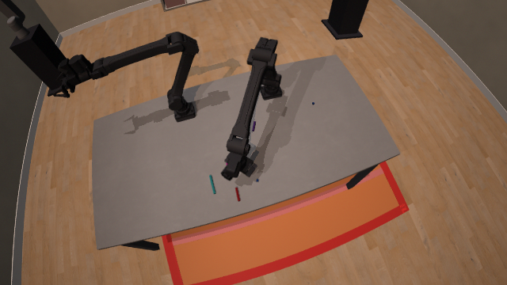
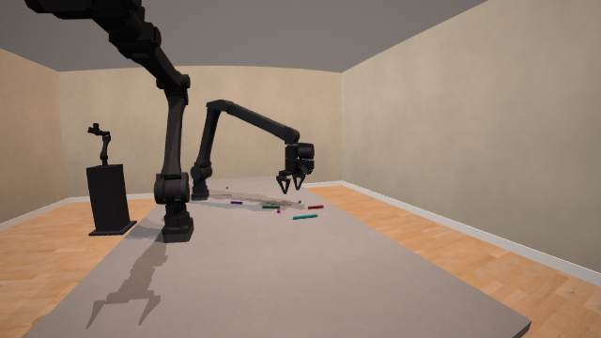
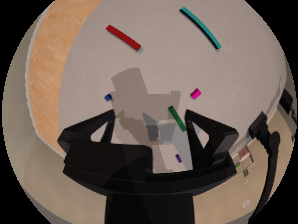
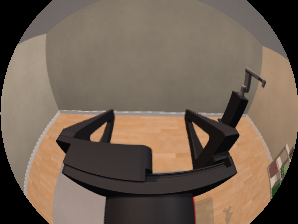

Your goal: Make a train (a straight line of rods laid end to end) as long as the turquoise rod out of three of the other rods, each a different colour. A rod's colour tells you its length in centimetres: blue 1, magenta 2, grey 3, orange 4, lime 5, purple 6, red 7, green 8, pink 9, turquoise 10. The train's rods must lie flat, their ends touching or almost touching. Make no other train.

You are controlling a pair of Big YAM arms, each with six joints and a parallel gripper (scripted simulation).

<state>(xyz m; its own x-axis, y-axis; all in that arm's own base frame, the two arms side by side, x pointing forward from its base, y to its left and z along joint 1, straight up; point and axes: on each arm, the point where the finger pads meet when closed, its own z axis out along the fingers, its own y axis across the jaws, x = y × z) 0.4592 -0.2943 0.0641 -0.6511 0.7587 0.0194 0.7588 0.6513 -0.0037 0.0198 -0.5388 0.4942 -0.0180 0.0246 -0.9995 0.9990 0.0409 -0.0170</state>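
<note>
The magenta rod is 8 cm below my left hand, 7 cm behind it and 6 cm to the right of it. The rest, counted from my left hand: turquoise rod 16 cm to the right, 8 cm below, 2 cm ahead; then red rod 10 cm ahead, 8 cm below, 5 cm to the right; then green rod 9 cm behind, 8 cm below, 1 cm to the left.
</note>
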